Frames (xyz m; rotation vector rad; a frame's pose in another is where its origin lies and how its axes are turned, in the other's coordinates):
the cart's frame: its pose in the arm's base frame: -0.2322 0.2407 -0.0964 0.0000 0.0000 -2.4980
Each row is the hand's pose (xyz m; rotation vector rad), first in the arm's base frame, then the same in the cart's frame.
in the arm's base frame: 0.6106 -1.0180 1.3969 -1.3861 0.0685 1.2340
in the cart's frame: 0.0811 1.5126 1.4933 0.5718 1.4691 -1.9403
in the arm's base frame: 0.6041 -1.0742 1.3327 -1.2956 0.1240 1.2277
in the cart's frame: 0.1200 1.5537 1.4291 0.6073 1.3702 -2.0155
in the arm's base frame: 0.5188 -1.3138 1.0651 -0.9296 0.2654 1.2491
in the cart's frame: 0.3321 1.6942 1.1615 0.6481 0.9476 -2.2331
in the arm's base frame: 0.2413 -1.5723 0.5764 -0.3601 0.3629 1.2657
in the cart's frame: 0.7092 1.7344 0.6728 0.5593 0.2769 -2.4337
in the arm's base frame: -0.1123 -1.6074 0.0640 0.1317 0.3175 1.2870
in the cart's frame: 1.0131 1.5503 0.1604 0.3168 -0.2751 -2.4596
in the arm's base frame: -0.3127 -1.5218 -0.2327 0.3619 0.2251 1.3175
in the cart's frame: 1.1220 1.3616 -0.1363 0.1193 -0.4991 -2.4091
